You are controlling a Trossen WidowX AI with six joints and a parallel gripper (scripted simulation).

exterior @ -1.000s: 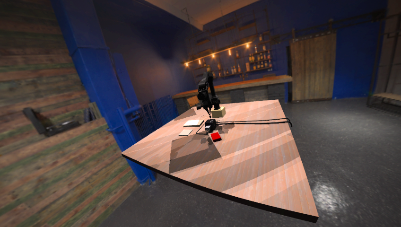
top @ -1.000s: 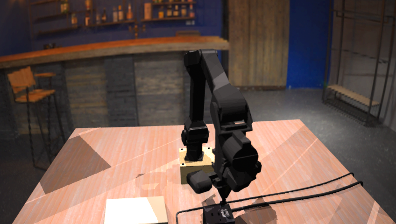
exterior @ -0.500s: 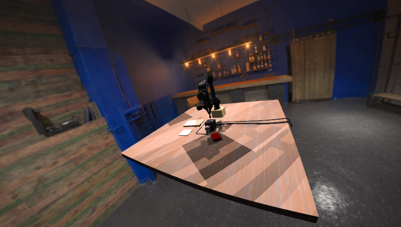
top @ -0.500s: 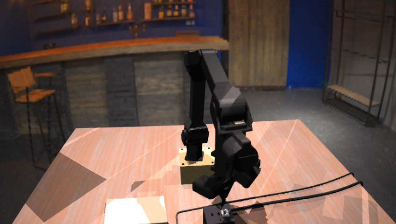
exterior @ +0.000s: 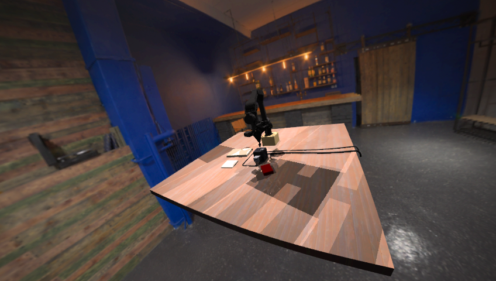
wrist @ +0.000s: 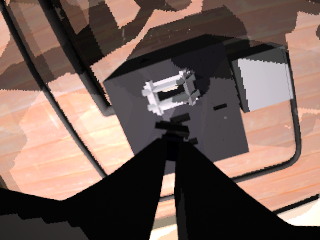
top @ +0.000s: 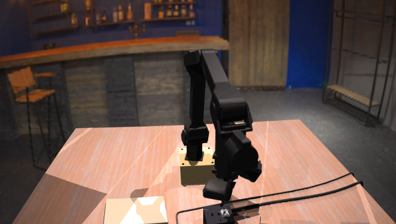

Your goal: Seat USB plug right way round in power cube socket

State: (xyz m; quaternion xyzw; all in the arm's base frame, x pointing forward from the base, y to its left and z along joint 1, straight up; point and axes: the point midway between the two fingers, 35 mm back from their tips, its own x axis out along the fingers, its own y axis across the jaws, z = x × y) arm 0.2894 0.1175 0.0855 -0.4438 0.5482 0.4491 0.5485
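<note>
Right now my gripper tip is 20 mm above the dark USB plug. The rest, counted from my gripper tip: red object: 130 mm below, 130 mm ahead, 120 mm to the left; then cream pad: 280 mm to the right, 130 mm below, 30 mm behind.
</note>
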